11 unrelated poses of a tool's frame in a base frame.
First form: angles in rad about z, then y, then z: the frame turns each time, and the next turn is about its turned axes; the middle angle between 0 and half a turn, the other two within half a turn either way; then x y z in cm.
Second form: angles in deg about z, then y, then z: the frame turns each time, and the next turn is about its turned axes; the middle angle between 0 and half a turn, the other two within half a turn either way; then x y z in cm. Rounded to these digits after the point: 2 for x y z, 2 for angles.
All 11 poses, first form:
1: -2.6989, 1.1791, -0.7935, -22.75, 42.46, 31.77
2: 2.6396, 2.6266, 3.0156, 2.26, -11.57, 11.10
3: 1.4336, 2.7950, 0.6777, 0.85, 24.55, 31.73
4: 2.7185, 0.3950, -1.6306, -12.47, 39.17, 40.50
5: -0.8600, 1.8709, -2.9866, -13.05, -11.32, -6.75
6: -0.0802, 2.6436, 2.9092, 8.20, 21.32, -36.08
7: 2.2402, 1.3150, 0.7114, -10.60, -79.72, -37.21
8: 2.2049, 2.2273, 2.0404, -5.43, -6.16, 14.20
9: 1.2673, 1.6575, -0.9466, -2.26, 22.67, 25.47
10: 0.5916, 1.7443, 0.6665, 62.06, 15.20, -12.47
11: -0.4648, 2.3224, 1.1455, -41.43, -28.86, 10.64
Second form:
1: -154.64, 67.56, -45.46, -22.75, 42.46, 31.77
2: 151.24, 150.49, 172.78, 2.26, -11.57, 11.10
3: 82.14, 160.14, 38.83, 0.85, 24.55, 31.73
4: 155.76, 22.63, -93.43, -12.47, 39.17, 40.50
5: -49.27, 107.19, -171.12, -13.05, -11.32, -6.75
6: -4.60, 151.47, 166.68, 8.20, 21.32, -36.08
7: 128.35, 75.34, 40.76, -10.60, -79.72, -37.21
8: 126.33, 127.61, 116.91, -5.43, -6.16, 14.20
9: 72.61, 94.97, -54.24, -2.26, 22.67, 25.47
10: 33.90, 99.94, 38.19, 62.06, 15.20, -12.47
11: -26.63, 133.06, 65.63, -41.43, -28.86, 10.64
